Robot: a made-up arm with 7 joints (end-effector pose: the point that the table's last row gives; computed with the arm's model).
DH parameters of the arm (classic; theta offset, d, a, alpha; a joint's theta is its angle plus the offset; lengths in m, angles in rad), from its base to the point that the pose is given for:
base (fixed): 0 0.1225 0 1.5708
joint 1: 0 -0.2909 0.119 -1.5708
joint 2: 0 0.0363 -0.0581 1.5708
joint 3: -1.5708 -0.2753 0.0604 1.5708
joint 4: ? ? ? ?
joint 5: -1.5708 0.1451 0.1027 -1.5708
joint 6: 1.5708 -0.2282 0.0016 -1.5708
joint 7: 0 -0.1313 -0.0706 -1.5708
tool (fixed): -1.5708 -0.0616 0 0
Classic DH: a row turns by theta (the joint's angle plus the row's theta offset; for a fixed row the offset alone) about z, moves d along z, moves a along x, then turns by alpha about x.
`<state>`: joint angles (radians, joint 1 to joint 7).
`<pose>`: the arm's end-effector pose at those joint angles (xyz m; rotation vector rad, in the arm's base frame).
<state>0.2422 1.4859 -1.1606 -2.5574 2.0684 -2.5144 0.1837</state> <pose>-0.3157 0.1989 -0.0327 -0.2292 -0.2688 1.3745</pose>
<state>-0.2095 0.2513 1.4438 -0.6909 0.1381 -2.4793 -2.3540</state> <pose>0.1270 0.1817 0.3168 0.3755 2.2661 0.5532</pose>
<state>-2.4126 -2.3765 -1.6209 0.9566 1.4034 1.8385 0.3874</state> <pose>-0.2962 0.2701 -0.1094 -2.8112 -0.2555 -1.0363</pose>
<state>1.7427 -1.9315 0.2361 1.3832 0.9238 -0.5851 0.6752</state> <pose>-0.2249 0.3330 0.3712 0.1311 -0.8466 -1.0787</pose>
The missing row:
joint 4: 0 -0.2265 0.0143 -1.5708
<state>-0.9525 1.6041 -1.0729 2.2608 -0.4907 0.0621 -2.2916</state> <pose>-0.4778 0.1194 0.4328 1.0996 2.0636 0.1091</pose>
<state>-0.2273 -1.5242 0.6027 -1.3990 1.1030 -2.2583 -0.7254</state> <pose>0.2004 0.1905 -0.0484 -2.3944 -0.9868 -0.0406</pose>
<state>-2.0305 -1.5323 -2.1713 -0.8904 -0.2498 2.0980 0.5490</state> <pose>-0.2433 0.4613 -0.0600 0.9262 -0.1489 0.2990</pose>
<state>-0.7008 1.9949 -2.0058 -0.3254 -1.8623 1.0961 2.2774</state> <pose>-0.2433 -0.1021 -0.1332 -1.5845 0.3929 0.0161</pose>
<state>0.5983 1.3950 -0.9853 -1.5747 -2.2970 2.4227 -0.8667</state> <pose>-0.0014 0.5079 -0.3218 2.7046 -0.4449 -0.6210</pose>
